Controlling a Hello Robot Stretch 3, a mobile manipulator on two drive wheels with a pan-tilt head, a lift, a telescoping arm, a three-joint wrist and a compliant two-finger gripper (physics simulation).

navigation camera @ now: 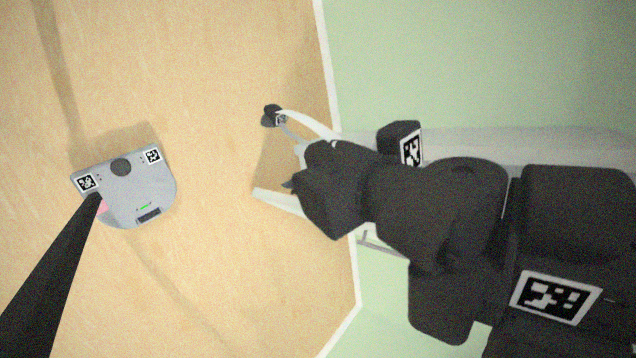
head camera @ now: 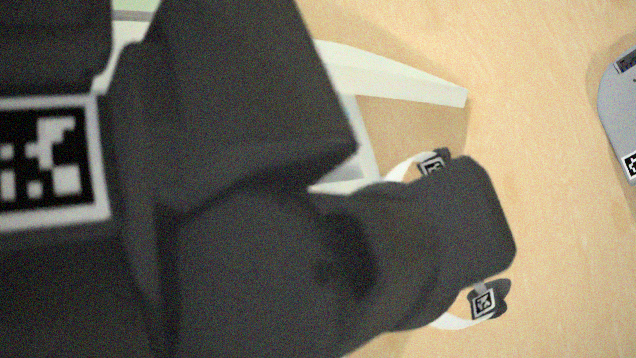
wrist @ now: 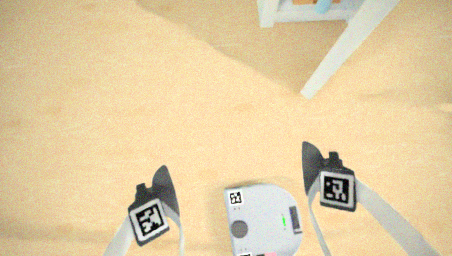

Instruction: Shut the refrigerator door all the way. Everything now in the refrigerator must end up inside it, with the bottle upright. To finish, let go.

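Places are measured from the robot's base along level axes (x right, y down, z ahead), in centimetres.
Where they show: gripper, between the fingertips: (navigation camera: 279, 150) (wrist: 236, 171); robot's base, origin of its link: (navigation camera: 121, 166) (wrist: 239, 221).
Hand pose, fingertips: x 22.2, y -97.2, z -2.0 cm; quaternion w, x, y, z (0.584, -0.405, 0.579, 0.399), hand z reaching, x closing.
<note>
Each offset is from my fingertips to the top centre of the thing. "pt": to the spot under its first point. Level surfaces: height alone.
The white refrigerator (head camera: 367, 140) (navigation camera: 475, 145) (wrist: 305, 15) stands open, largely hidden behind my arm in the head view. Its door (head camera: 400, 80) (navigation camera: 277, 200) (wrist: 345, 50) sticks out from the front at a wide angle. Part of the light blue bottle {pt dz -59.6, dx +78.8, dy +78.9 cm} (wrist: 323, 6) shows at the top of the wrist view, with an orange-brown box {pt dz -50.7, dx +86.5, dy +82.9 cm} (wrist: 301, 2) behind it; whether the bottle is upright cannot be told. My gripper (head camera: 470, 227) (navigation camera: 280, 150) (wrist: 236, 171) is open and empty, its fingers well apart, over the floor outside the refrigerator, apart from the door in the wrist view.
My grey wheeled base (head camera: 617, 110) (navigation camera: 135, 185) (wrist: 265, 220) stands on the wooden floor {dy +97.1 cm} (head camera: 545, 225) away from the refrigerator. My dark mast (navigation camera: 55, 270) rises from it. The grey door handle {pt dz -50.3, dx +31.6, dy +0.8 cm} (navigation camera: 382, 246) shows beside my wrist. A green wall (navigation camera: 475, 60) with white skirting (navigation camera: 327, 65) is behind.
</note>
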